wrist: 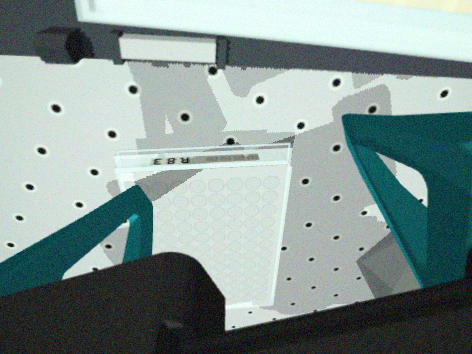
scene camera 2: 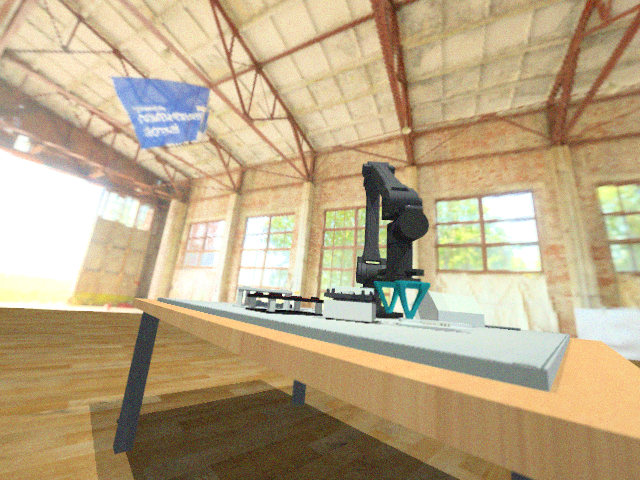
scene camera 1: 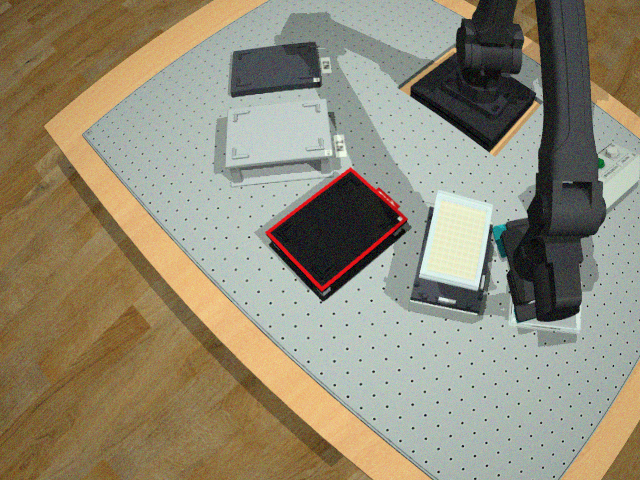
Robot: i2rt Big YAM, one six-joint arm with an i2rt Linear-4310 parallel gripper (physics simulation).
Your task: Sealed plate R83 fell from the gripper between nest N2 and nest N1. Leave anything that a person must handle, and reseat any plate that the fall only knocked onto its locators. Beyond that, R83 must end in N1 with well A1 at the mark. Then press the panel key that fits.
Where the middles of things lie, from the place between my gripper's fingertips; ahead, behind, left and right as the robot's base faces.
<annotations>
I see the plate shaker (scene camera 1: 428, 297) 100 mm to the right of my hand, 40 mm ahead of it and 10 mm above it. The rest, counted from my hand: black plate with red rim (scene camera 1: 337, 226) (260 mm to the right, 90 mm ahead); plate nest (scene camera 1: 269, 69) (580 mm to the right, 110 mm behind, 10 mm below).
</annotations>
